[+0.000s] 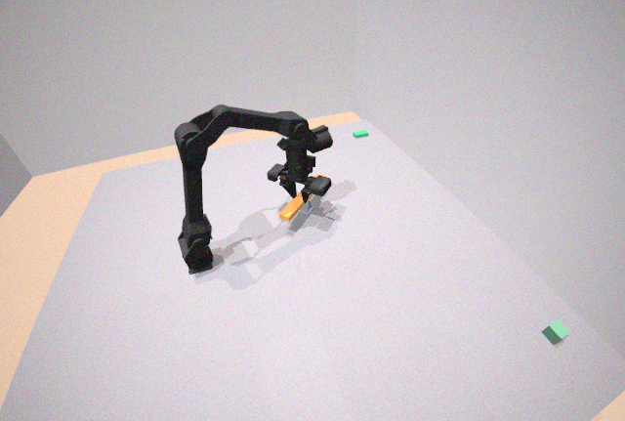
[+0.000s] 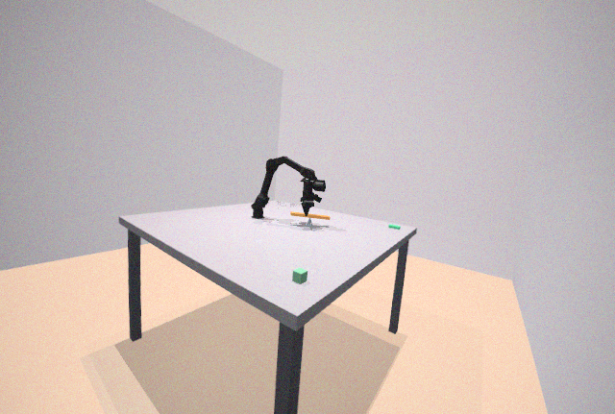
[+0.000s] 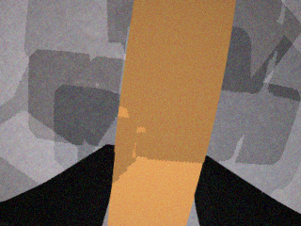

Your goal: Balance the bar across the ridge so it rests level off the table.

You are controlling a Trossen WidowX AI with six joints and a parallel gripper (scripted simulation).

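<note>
My gripper tip is 2 cm to the right of the bar and 2 cm short of it. Round my gripper tip: green cube 59 cm to the right, 42 cm ahead, 4 cm below; flat green block 42 cm ahead, 41 cm to the left, 5 cm below.
</note>
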